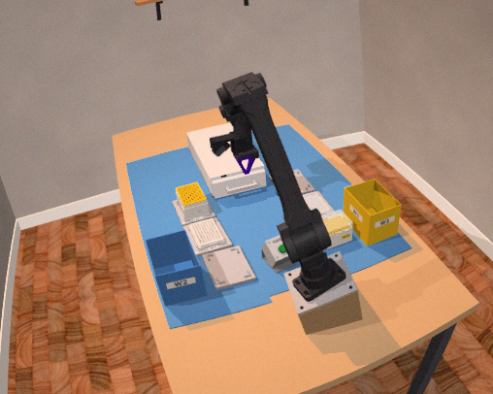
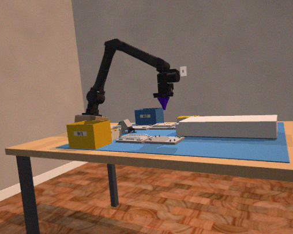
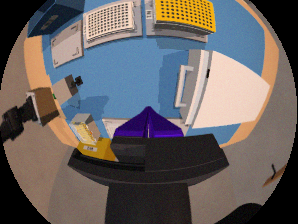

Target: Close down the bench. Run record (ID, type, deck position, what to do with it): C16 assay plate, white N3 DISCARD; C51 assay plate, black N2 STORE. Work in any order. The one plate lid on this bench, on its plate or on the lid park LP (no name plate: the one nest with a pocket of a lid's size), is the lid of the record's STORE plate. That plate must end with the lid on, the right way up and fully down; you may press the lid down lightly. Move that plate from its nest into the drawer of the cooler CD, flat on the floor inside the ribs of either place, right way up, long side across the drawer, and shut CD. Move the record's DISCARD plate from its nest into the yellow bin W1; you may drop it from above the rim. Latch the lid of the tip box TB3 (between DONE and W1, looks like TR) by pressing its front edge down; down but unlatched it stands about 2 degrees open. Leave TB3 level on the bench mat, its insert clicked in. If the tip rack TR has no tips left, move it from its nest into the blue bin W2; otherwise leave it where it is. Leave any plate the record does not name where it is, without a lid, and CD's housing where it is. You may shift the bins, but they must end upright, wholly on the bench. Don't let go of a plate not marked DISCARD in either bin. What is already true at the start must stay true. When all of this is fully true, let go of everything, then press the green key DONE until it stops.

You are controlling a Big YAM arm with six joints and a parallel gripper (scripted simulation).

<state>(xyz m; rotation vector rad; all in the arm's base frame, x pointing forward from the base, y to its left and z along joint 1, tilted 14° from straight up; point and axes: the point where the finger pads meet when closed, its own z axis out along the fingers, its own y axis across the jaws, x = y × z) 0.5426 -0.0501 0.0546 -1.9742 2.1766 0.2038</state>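
Right now my hand is 190 mm to the right of the white assay plate, 130 mm above it and 80 mm past it. Also, from my hand: tip rack TR: 170 mm to the left, 90 mm below, 80 mm ahead; then plate lid: 190 mm ahead, 120 mm below, 20 mm to the right; then name plate N1: 180 mm to the left, 130 mm below, 20 mm ahead.
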